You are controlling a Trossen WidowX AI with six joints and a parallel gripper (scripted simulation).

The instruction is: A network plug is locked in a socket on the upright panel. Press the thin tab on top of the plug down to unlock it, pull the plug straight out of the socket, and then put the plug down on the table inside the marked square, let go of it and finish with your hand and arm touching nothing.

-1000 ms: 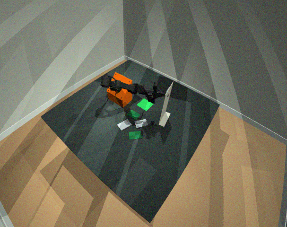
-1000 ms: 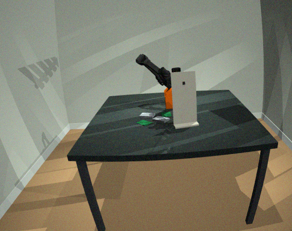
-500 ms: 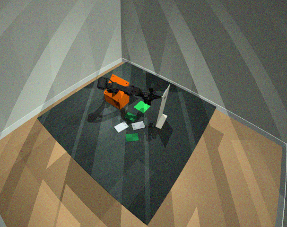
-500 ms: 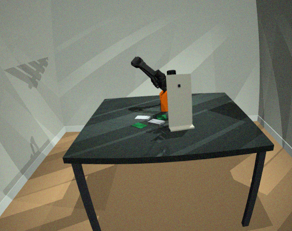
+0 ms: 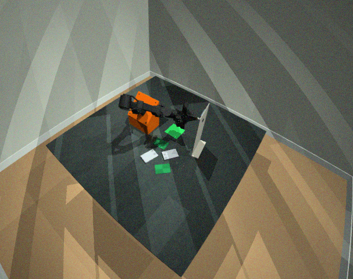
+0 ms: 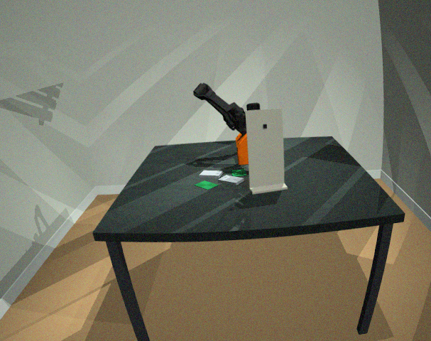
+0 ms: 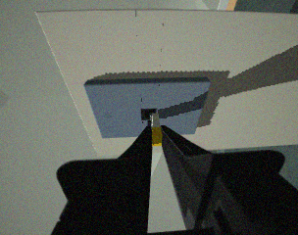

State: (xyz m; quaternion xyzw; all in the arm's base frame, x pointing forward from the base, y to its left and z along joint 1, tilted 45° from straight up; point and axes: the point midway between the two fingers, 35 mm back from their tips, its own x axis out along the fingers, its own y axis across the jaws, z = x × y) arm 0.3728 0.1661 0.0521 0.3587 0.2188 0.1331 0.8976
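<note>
Now: gripper tip 19 cm past the green marked square, 3 cm to the right of it and 29 cm above it. The rest, counted from my gripper tip: network plug: right at my gripper tip; then upright panel: 4 cm ahead, 1 cm to the left, 12 cm below.
</note>
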